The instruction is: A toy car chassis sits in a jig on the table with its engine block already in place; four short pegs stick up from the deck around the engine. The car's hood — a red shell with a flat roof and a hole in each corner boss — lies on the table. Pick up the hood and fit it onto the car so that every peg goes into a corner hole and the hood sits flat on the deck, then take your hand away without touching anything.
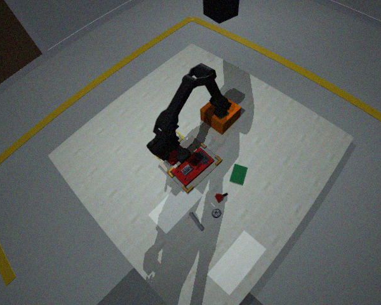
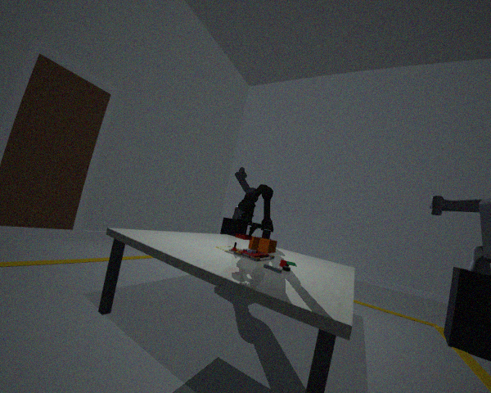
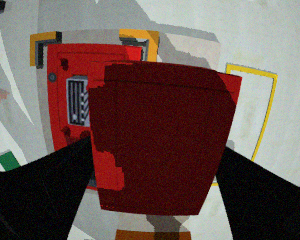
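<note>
The grey engine block lies 10 mm behind my gripper tip, 80 mm to the left of it and 80 mm below it. From my gripper tip the other things lie so: grey bar 100 mm ahead, 300 mm to the left, 100 mm below; red hood right at my gripper tip; green card 220 mm behind, 240 mm to the left, 110 mm below.
</note>
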